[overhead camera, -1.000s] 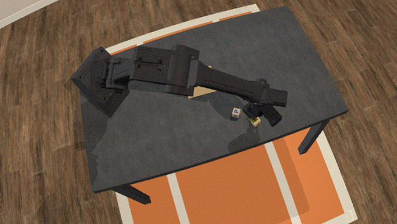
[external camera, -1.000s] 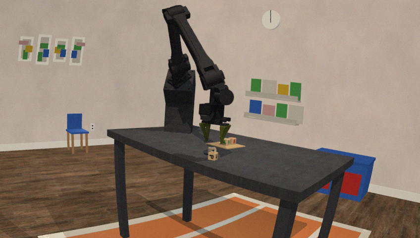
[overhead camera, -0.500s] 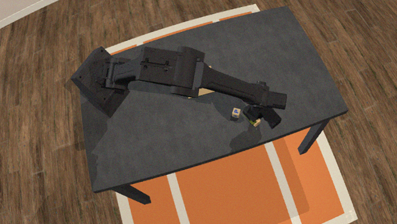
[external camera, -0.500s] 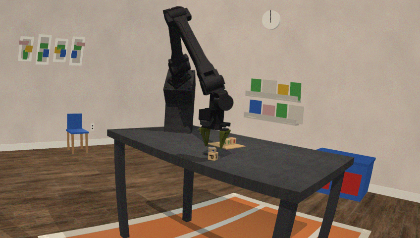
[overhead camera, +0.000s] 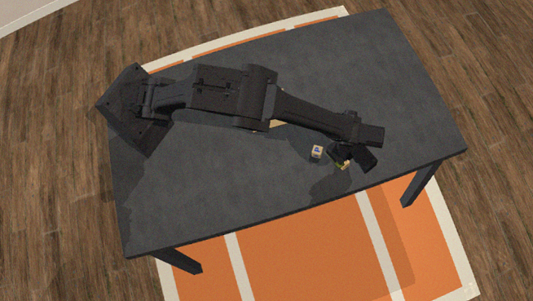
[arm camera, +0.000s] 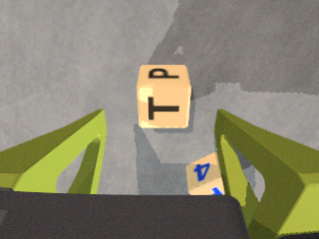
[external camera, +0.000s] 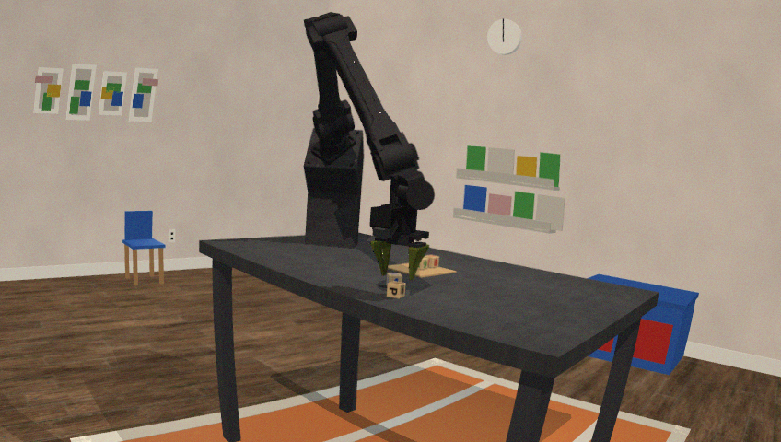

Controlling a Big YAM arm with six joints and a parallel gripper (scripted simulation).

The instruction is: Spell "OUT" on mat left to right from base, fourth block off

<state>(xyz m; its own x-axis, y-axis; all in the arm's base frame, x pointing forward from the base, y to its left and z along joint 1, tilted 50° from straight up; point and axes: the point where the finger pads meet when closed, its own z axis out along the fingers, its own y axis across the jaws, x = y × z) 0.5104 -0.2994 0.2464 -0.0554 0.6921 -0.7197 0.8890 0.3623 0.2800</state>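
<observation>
Right now the T block is 40 mm below my hand. The rest, counted from my hand: green-lettered block 310 mm to the left, 90 mm behind, 30 mm below; then P block 80 mm to the left, 50 mm behind, 40 mm below; then tan mat 310 mm to the left, 90 mm behind, 50 mm below.
</observation>
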